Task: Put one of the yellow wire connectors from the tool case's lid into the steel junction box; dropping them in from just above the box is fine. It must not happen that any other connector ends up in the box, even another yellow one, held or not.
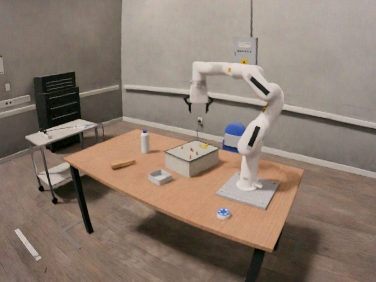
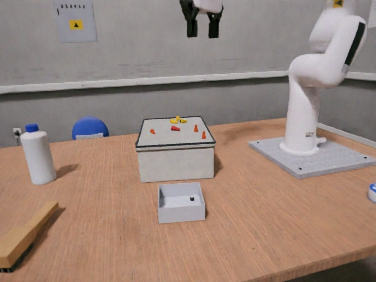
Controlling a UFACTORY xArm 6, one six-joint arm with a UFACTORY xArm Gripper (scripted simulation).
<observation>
grey tool case: image 1; image 2
same spot on grey tool case: [image 2: 168, 155] = [image 1: 173, 159]
</observation>
